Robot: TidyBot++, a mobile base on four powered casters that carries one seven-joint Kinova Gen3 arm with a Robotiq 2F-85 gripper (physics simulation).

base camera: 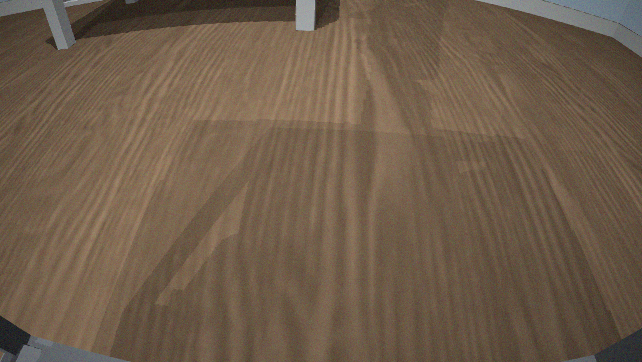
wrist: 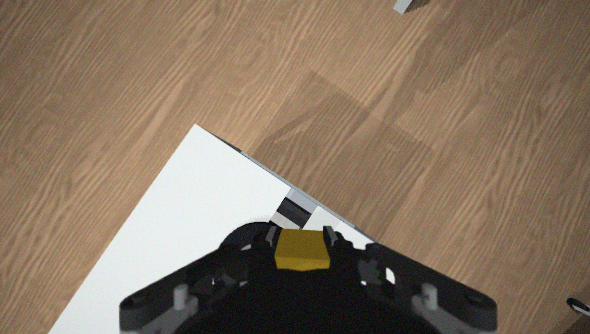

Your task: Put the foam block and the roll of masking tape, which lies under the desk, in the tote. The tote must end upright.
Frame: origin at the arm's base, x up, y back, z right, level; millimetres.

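Seen in the pictures: gripper, fingertip midpoint: point(wrist: 301, 236).
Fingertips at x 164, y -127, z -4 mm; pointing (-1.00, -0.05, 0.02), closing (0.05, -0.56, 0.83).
Observation:
Offsets run from my fingertips to a thing's top centre. "spot": to the spot under its first point.
The yellow foam block @[dx +41, dy +14, dz +9 mm] point(wrist: 302, 252) is between the fingertips of my gripper point(wrist: 301, 236) at the lower middle of the wrist view. My gripper is shut on it and holds it high, above the edge of the robot's own white base. The gripper and block do not show in the base camera view. The roll of masking tape and the tote do not show in either view.
White desk legs point(base camera: 305, 14) point(base camera: 60, 27) stand at the top of the base camera view, with shadow behind them. The robot's white base top point(wrist: 150, 215) fills the lower left of the wrist view. A small dark object @[spot: dx -523, dy -243, dz +1182 mm] point(wrist: 578, 305) shows at the right edge.

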